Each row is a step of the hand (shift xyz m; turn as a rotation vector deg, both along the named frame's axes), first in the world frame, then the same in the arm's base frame.
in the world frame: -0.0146 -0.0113 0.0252 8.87 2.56 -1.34
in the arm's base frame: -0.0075 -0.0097 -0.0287 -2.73 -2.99 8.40
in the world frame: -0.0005 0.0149 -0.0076 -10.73 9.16 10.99
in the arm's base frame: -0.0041 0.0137 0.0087 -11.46 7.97 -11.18
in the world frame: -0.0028 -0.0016 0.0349 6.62 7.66 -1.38
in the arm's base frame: -0.0235 -0.0143 -0.0217 -5.52 1.84 8.40
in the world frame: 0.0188 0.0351 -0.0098 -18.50 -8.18 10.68
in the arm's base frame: -0.0201 0.0168 0.0315 1.86 0.95 -22.78
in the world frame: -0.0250 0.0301 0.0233 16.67 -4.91 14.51
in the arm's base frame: -0.0307 0.0255 -0.0219 -11.09 -19.47 3.25
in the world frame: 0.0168 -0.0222 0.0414 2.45 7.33 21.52
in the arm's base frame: -0.0193 -0.0427 -0.0171 -20.89 -5.63 -7.41
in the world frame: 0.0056 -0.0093 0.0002 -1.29 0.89 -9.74
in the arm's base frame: 0.0046 -0.0098 0.0011 6.75 5.52 4.62
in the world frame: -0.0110 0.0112 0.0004 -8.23 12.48 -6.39
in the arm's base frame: -0.0051 0.0140 -0.0049 -1.65 16.12 1.33
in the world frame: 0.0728 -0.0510 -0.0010 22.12 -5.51 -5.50
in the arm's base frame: 0.0173 -0.0777 0.0395 2.50 -14.62 18.16
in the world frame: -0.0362 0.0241 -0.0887 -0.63 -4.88 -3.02
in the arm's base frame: 0.0566 0.0757 0.0286 5.51 -1.66 -0.47
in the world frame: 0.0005 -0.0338 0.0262 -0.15 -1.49 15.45
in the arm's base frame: 0.0030 -0.0344 -0.0252 -10.15 -7.49 -9.04
